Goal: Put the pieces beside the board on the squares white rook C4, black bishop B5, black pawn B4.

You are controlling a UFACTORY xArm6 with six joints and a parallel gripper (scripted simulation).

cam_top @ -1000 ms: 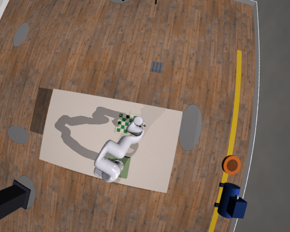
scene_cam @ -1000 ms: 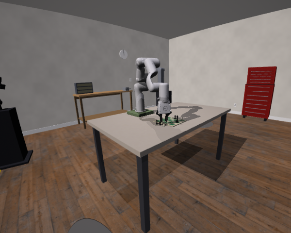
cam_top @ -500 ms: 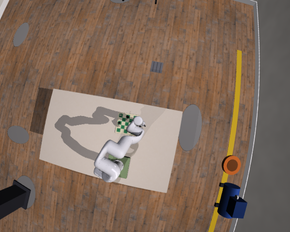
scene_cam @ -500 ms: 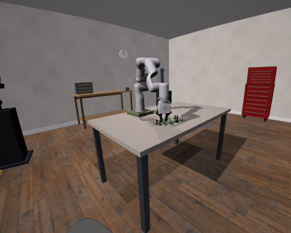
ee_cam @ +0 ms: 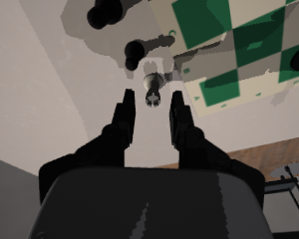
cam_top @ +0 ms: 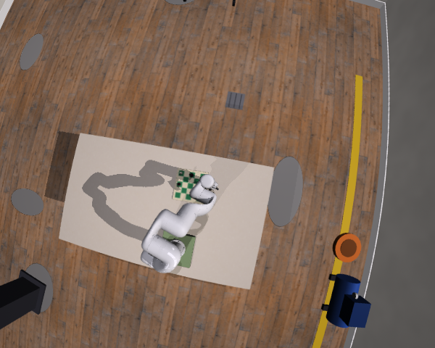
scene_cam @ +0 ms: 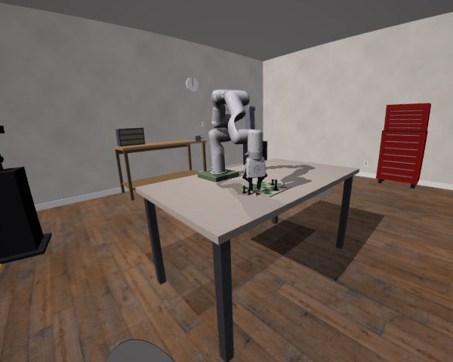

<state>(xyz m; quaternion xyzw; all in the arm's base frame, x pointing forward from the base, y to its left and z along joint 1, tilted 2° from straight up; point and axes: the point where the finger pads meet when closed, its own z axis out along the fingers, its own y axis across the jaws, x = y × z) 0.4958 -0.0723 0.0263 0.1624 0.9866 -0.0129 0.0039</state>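
Now: the white rook 40 mm below my hand. Also, from my hand: chessboard: 130 mm to the left, 60 mm behind, 50 mm below.
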